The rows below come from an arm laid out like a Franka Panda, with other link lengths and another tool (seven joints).
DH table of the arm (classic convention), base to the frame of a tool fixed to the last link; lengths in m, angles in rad. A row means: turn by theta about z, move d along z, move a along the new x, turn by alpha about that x. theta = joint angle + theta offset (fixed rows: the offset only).
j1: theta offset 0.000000, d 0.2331, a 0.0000, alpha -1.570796
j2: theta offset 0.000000, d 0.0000, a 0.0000, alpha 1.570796
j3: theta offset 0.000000, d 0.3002, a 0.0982, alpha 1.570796
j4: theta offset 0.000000, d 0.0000, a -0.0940, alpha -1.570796
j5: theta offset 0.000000, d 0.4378, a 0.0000, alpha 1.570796
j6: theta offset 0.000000, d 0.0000, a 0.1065, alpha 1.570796
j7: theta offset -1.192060, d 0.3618, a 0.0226, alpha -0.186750
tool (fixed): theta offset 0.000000, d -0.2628, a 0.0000, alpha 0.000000
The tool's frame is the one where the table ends.
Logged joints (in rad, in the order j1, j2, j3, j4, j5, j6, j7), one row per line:
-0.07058 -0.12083 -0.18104 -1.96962 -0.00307 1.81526 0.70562
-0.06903 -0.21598 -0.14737 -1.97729 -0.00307 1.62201 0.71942
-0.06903 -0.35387 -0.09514 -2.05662 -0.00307 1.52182 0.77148
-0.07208 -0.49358 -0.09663 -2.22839 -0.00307 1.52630 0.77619
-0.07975 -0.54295 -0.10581 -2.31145 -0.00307 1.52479 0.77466
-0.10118 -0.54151 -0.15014 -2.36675 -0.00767 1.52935 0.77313
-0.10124 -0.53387 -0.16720 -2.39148 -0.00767 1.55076 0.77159
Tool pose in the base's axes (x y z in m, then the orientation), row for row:
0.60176 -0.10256 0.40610 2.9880 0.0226 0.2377
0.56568 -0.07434 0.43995 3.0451 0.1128 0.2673
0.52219 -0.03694 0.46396 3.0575 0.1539 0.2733
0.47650 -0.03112 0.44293 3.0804 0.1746 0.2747
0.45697 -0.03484 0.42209 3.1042 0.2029 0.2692
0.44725 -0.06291 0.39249 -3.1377 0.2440 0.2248
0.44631 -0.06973 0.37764 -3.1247 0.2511 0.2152
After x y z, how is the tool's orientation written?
As angles about the fixed x, y, z axes (roll, pitch, yaw), in radians.
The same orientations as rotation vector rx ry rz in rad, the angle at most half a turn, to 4 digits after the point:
2.9650 0.3567 -0.0063
2.9993 0.4116 -0.1499
3.0004 0.4225 -0.2141
3.0171 0.4253 -0.2514
3.0343 0.4168 -0.3013
3.0757 0.3464 -0.3778
3.0890 0.3303 -0.3927

